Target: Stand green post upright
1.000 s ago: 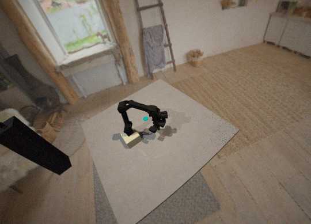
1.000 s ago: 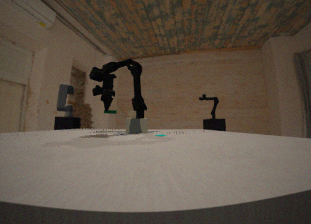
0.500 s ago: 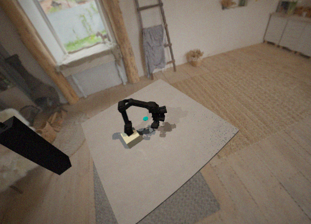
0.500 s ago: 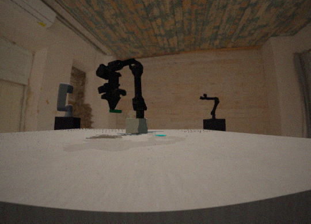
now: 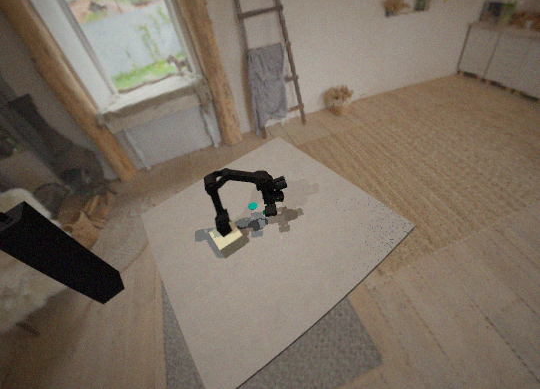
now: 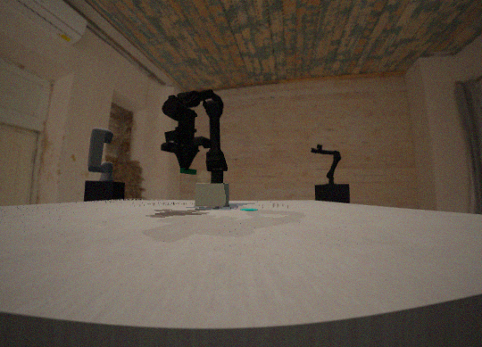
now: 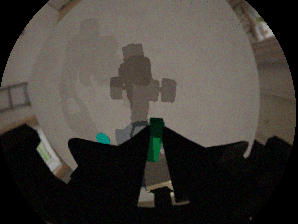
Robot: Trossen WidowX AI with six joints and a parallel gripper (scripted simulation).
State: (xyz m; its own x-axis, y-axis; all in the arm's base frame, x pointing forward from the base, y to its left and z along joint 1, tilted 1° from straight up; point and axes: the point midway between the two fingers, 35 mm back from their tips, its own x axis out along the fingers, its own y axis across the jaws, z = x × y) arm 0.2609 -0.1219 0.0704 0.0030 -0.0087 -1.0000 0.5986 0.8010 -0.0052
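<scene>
Right now my gripper tip is 22 cm to the right of the cyan circle and 13 cm above it. From my gripper tip the other things lie so: green post 2 cm behind, 1 cm to the left.
</scene>
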